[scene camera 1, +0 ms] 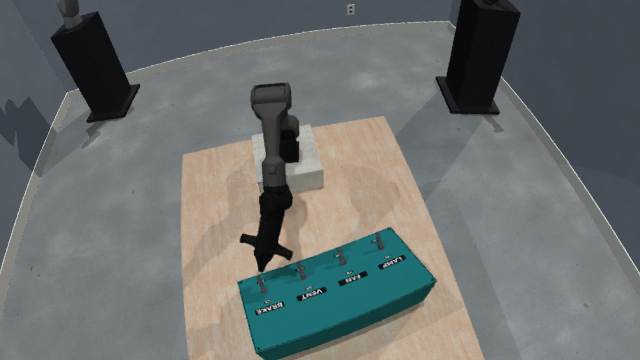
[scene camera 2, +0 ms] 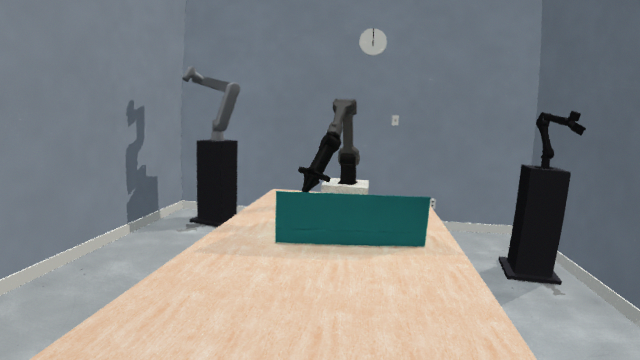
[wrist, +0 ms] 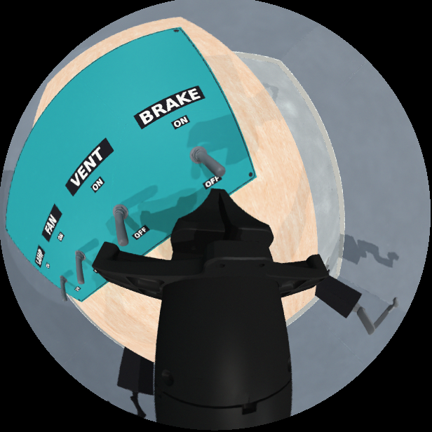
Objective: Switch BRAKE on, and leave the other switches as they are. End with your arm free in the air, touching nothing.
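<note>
The teal switch box [scene camera 1: 340, 310] [scene camera 2: 350, 220] [wrist: 90, 100] lies on the table. Its BRAKE lever [scene camera 1: 262, 285] [wrist: 210, 162] leans to the OFF label, away from ON. The VENT lever [scene camera 1: 302, 271] [wrist: 121, 226], FAN lever [scene camera 1: 342, 256] [wrist: 80, 267] and LAMP lever [scene camera 1: 380, 241] [wrist: 63, 288] lean the same way, to their OFF side. My gripper [scene camera 1: 261, 270] [scene camera 2: 305, 190] [wrist: 216, 197] is shut and empty. Its tips are on the OFF side of the BRAKE lever, near the box's arm-side edge, and look apart from the lever. Scene camera 2 shows the box's back wall; the levers are hidden there.
The wooden table [scene camera 1: 215, 215] [scene camera 2: 320, 300] carries the box and my arm's pale base block [scene camera 1: 306, 181] [scene camera 2: 345, 187]. The VENT lever stands beside BRAKE. Two black pedestals [scene camera 1: 92, 70] [scene camera 1: 477, 60] with other arms stand on the floor, away from the table.
</note>
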